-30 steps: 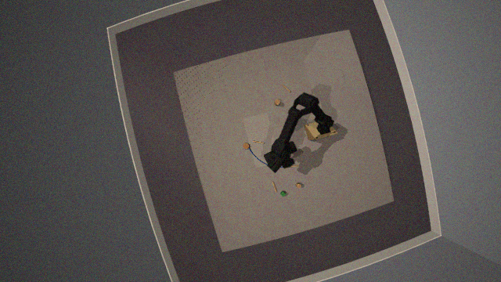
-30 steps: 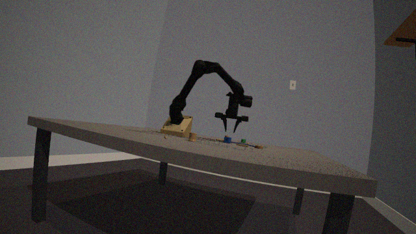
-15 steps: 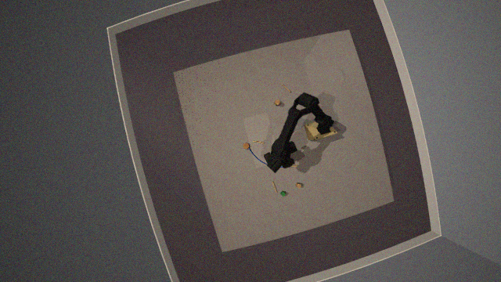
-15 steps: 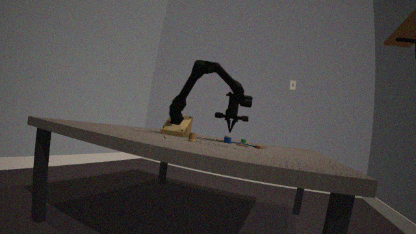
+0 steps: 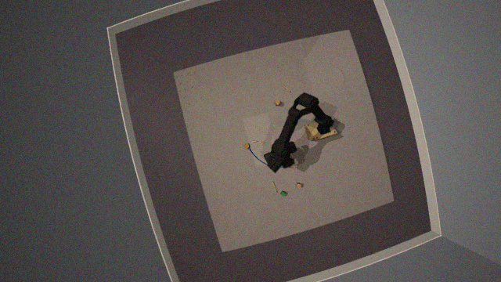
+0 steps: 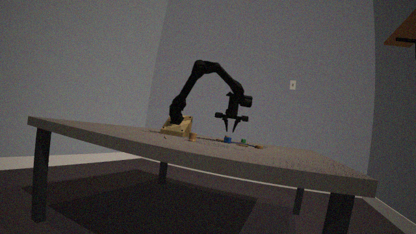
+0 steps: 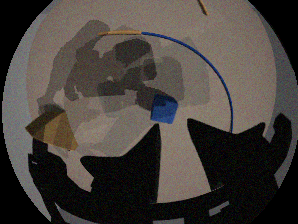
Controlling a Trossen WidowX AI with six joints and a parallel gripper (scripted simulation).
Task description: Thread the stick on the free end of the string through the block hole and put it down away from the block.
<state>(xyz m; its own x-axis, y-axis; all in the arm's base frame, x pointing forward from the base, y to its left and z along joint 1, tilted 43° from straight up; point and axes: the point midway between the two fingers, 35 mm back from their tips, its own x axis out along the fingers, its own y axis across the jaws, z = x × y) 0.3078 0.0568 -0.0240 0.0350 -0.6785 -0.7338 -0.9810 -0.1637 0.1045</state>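
My gripper tip is now 10 mm past the blue block and 40 mm above it. Round my gripper tip: green cube: 30 mm ahead, 280 mm to the left, 50 mm below; thin wooden stick: 60 mm behind, 120 mm to the left, 60 mm below; round wooden button: 180 mm ahead, 90 mm to the right, 50 mm below.
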